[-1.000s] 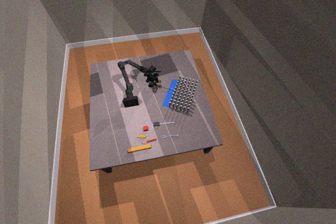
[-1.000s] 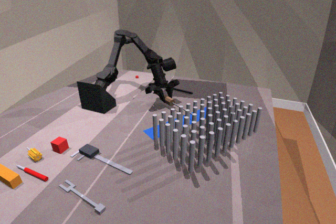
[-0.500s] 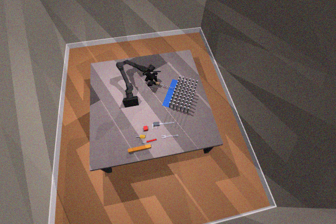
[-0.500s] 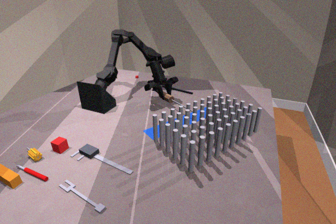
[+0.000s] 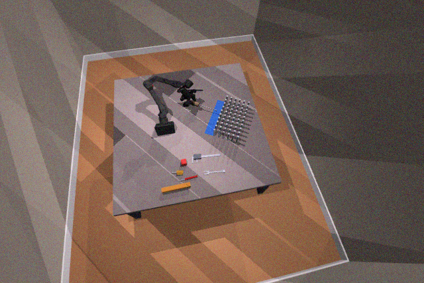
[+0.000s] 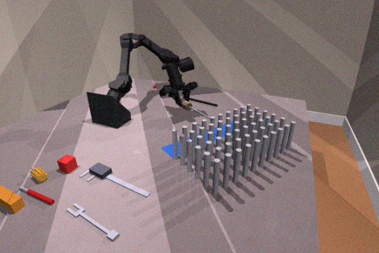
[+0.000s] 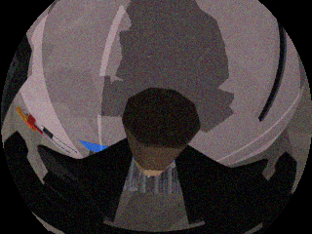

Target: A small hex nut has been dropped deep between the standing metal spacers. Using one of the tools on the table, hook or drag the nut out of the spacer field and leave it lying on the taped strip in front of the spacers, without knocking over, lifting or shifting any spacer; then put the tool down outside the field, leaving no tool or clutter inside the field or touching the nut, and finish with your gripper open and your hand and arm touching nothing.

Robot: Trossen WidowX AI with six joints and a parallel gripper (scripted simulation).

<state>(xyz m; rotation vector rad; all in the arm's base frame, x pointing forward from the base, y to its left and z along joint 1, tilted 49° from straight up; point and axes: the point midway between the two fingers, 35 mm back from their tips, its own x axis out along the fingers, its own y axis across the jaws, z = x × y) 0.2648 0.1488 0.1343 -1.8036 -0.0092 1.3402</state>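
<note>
Now: gripper tip 9 cm short of the brown-handled tool and 5 cm to the left of it. The rest, counted from my gripper tip: yellow piece 61 cm to the right, 19 cm behind, 4 cm below; then blue taped strip 17 cm ahead, 13 cm to the right, 5 cm below; then red cube 53 cm to the right, 15 cm behind, 3 cm below.
</note>
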